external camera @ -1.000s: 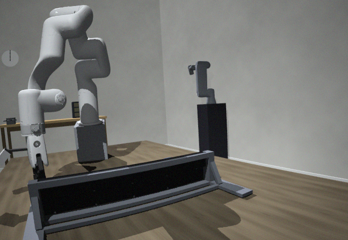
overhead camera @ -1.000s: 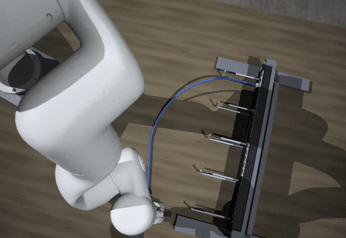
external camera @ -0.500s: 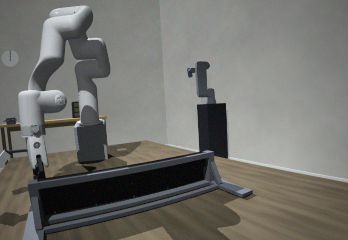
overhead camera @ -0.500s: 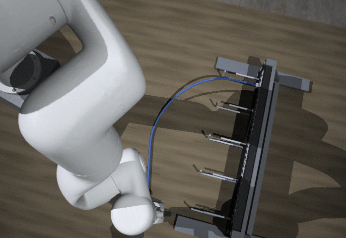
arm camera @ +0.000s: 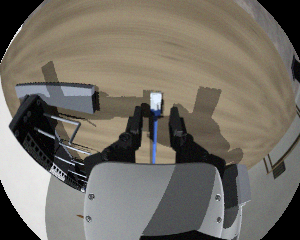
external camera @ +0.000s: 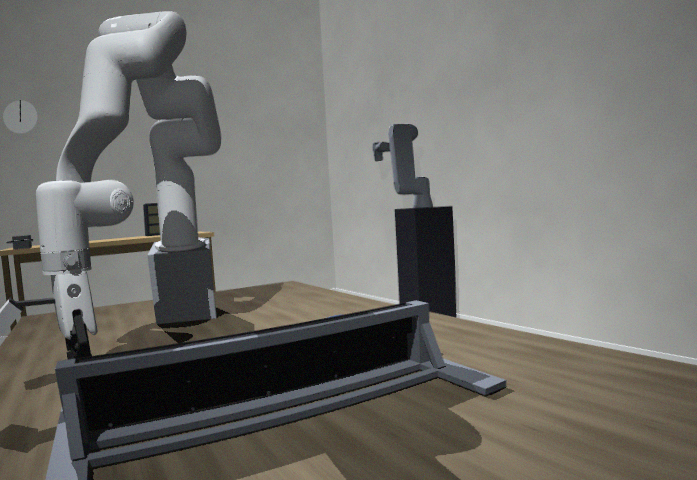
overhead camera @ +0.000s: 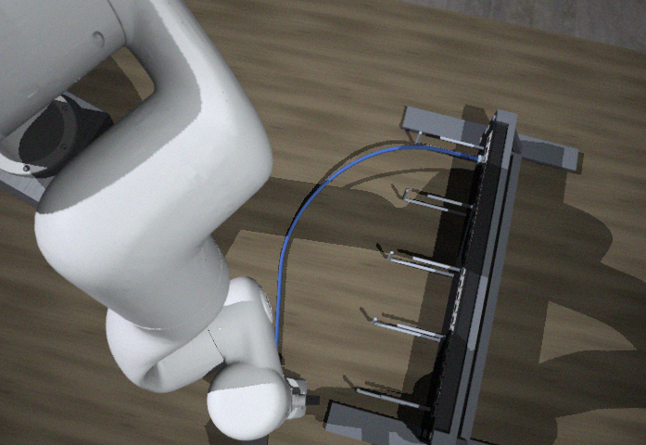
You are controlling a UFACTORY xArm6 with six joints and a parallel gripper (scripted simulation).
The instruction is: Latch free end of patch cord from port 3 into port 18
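Now: hand 1 cm short of the plug, 2 cm to the left of it and 2 cm above it.
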